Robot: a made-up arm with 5 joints.
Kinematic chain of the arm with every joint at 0, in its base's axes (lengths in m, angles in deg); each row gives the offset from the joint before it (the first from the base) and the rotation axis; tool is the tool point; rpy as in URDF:
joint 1: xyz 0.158 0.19 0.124 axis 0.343 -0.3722 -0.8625
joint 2: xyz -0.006 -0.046 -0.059 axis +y
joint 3: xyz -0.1 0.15 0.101 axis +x
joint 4: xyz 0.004 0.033 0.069 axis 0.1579 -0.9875 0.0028
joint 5: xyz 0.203 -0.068 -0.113 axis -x
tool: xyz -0.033 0.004 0.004 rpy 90 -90 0
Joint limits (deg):
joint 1: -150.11..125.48
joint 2: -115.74..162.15
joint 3: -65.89..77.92
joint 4: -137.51..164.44
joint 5: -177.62..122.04
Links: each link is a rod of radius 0.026 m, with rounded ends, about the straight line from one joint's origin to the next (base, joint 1, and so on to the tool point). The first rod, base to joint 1, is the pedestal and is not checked.
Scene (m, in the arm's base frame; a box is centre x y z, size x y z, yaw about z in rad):
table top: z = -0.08
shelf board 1: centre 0.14 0.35 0 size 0.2 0.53 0.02 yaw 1.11
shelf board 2: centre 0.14 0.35 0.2 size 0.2 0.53 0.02 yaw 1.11
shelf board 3: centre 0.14 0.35 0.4 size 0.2 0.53 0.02 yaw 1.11
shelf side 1: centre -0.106 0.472 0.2 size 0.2 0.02 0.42 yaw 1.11
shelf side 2: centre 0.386 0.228 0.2 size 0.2 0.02 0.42 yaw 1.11
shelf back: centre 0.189 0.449 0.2 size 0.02 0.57 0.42 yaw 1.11
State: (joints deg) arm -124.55 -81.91 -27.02 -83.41 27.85
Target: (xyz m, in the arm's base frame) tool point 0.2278 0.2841 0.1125
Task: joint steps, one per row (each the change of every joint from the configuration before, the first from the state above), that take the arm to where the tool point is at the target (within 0.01 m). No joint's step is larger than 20 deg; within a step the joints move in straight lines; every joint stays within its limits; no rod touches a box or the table.
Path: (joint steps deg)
1: -2.82 17.83 0.99 5.55 0.35
2: -2.82 17.82 1.00 5.56 0.35
3: -2.83 17.83 0.99 5.55 0.34
4: -2.82 17.83 1.00 5.55 0.35
5: -2.82 17.82 0.99 5.55 0.35
6: -2.82 17.83 1.00 5.56 0.35
7: -2.82 17.83 0.99 5.55 0.34
8: -2.83 17.82 1.00 5.55 0.35
9: -2.82 17.83 0.99 5.55 0.35
10: 18.51 2.82 -11.95 -7.69 -1.22
11: 18.52 2.82 -11.96 -7.69 -1.23
12: 18.51 2.82 -11.95 -7.68 -1.22
13: 18.51 2.82 -11.96 -7.69 -1.22

